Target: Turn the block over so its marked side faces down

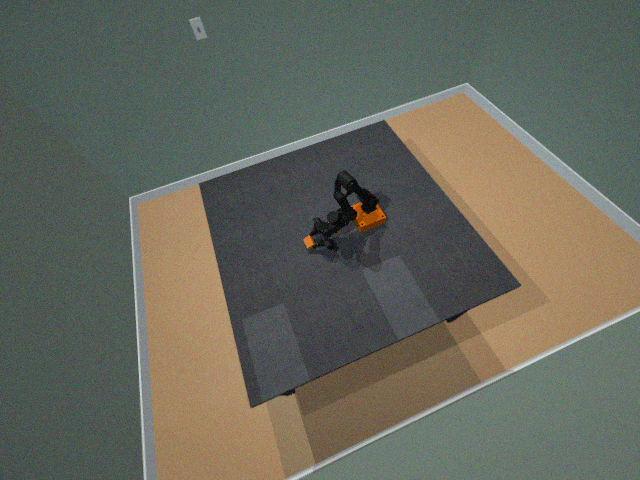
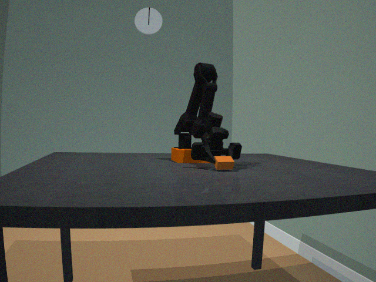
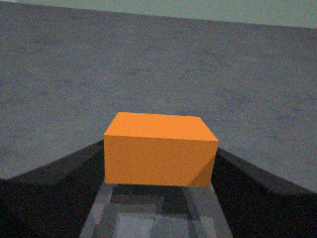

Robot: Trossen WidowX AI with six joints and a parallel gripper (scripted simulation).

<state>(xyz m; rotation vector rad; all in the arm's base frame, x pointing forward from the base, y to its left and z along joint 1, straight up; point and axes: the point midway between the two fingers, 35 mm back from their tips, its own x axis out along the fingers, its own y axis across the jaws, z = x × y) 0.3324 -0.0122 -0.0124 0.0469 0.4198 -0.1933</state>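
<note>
The orange block lies 1 cm below my gripper tip.
</note>
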